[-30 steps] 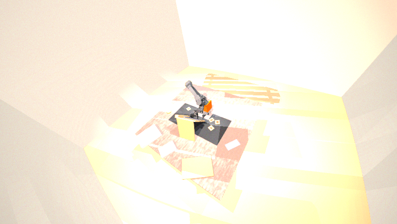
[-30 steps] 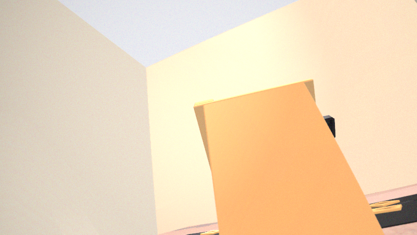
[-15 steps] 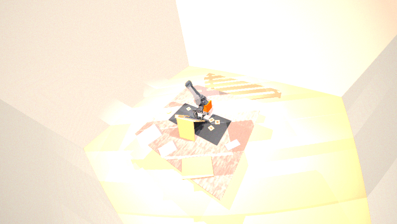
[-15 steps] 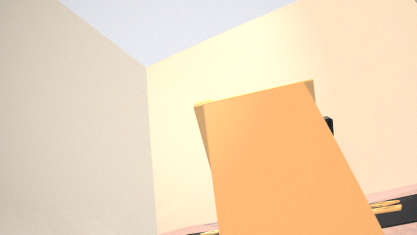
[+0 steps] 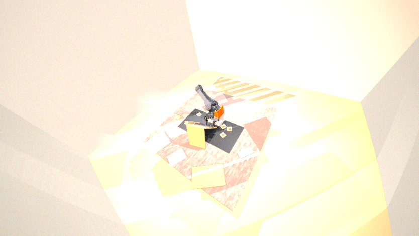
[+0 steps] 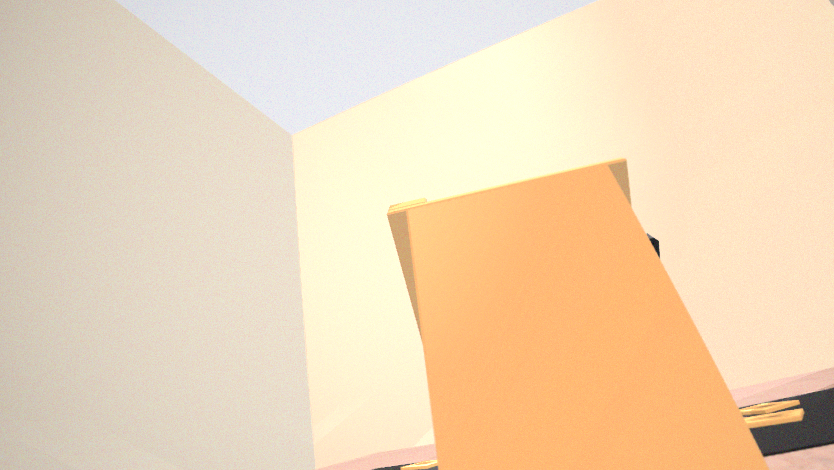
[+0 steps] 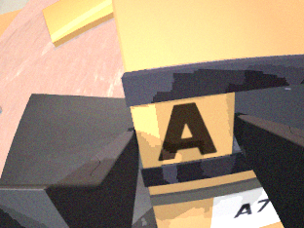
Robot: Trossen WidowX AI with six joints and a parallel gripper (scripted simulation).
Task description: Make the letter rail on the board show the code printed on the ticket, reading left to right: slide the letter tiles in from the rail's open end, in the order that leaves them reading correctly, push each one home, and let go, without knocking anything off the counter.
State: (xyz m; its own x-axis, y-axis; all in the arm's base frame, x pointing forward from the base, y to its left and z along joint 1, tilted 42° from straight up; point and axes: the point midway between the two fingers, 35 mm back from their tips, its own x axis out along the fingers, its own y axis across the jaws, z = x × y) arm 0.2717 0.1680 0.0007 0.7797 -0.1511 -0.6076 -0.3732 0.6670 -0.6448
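Right now the white ticket is 30 mm behind my gripper tip, 80 mm to the right of it and 80 mm below it. The rest, counted from my gripper tip: letter tile: right at my gripper tip; flat yellow slab: 360 mm ahead, 300 mm to the left, 150 mm below; black mat: 110 mm behind, 110 mm to the right, 160 mm below.
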